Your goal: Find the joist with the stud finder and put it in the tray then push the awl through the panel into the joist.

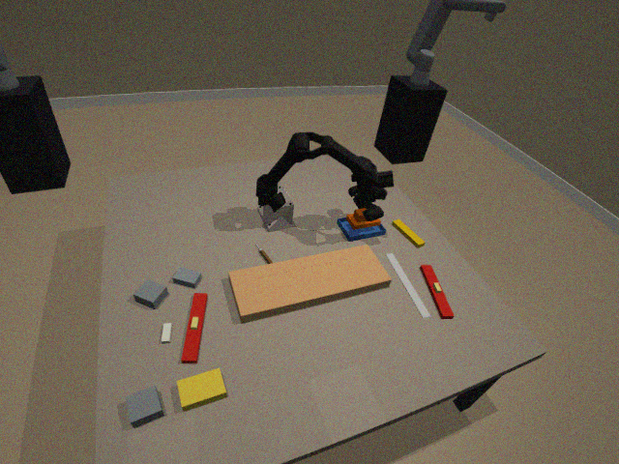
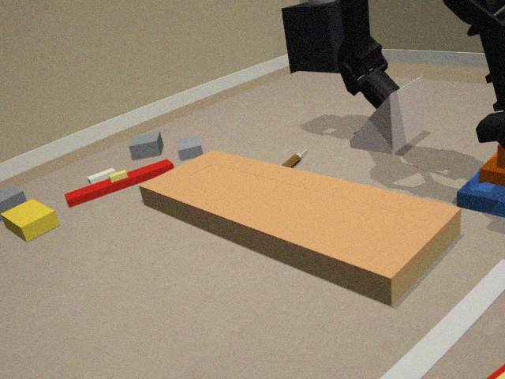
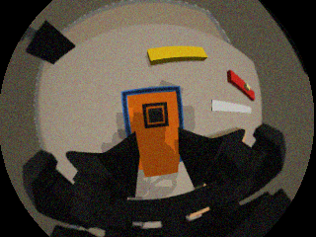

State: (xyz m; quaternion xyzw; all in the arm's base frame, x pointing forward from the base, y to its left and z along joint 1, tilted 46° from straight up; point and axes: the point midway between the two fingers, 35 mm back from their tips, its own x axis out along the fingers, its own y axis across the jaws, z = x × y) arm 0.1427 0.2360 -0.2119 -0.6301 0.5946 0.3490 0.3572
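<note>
My gripper tip is 2 cm below the orange stud finder and 1 cm to the right of it. From my gripper tip the other things lie so: white strip (31 cm ahead, 6 cm below, 2 cm to the left); blue tray (5 cm below, 1 cm to the right); yellow bar (17 cm to the left, 8 cm ahead, 5 cm below).
</note>
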